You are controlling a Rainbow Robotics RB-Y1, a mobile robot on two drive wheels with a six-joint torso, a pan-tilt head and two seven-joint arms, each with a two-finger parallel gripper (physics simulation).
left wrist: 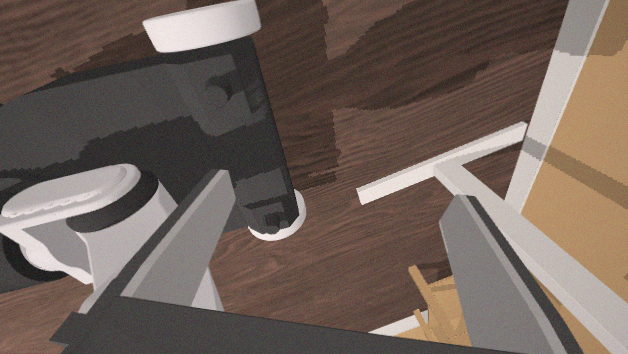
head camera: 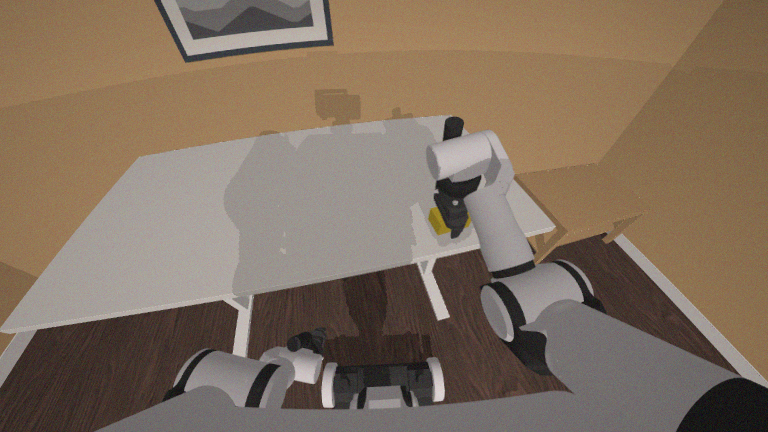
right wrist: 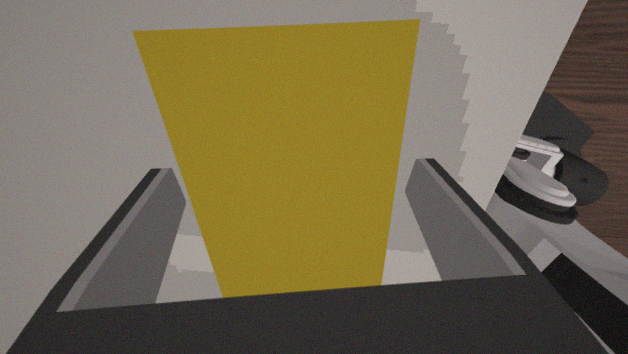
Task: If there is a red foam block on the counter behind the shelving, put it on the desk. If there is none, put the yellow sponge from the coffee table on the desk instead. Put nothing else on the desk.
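The yellow sponge rests on the white desk, near its front edge toward the right end in the head view. My right gripper is open above the sponge, with a gap between each finger and the sponge in the right wrist view. It hides part of the sponge in the head view. My left gripper is open and empty, low beside the robot's base, with floor beyond its fingers. No red foam block, counter, shelving or coffee table shows in these views.
A wooden piece of furniture stands past the desk's right end. White desk legs reach the floor in front of my wheeled base. A framed picture hangs on the wall behind the desk.
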